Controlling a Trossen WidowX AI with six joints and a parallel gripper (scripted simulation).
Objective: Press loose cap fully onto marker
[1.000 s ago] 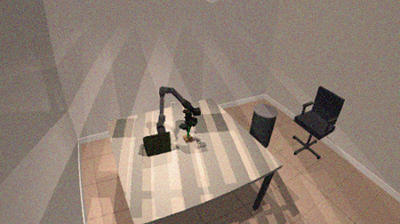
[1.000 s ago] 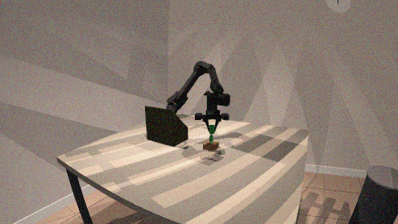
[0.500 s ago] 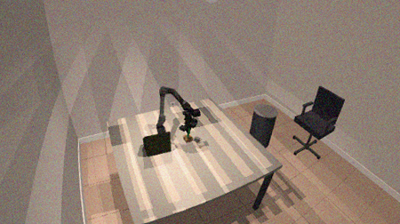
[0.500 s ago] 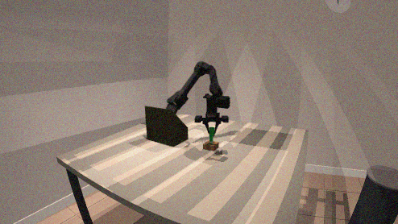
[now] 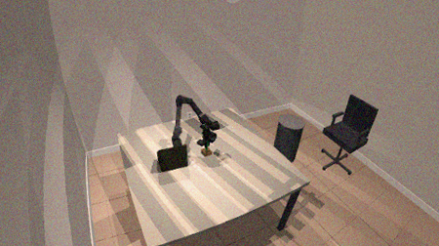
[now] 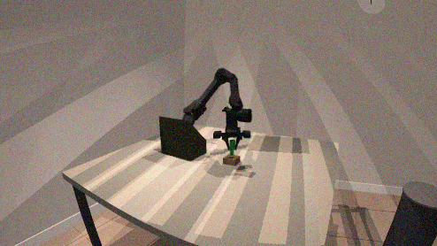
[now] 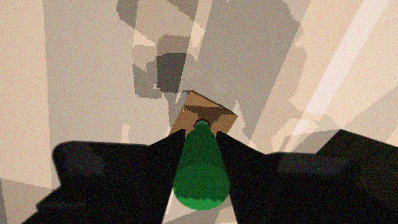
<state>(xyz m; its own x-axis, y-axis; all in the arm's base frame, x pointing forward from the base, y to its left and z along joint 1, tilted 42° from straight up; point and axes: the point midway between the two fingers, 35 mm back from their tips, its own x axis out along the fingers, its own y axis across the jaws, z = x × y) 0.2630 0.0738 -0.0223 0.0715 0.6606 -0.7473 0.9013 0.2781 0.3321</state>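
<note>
Right now the holder block is 6 cm below my gripper tip and 1 cm to the left of it. Round my gripper tip: green cap (3 cm above).
</note>
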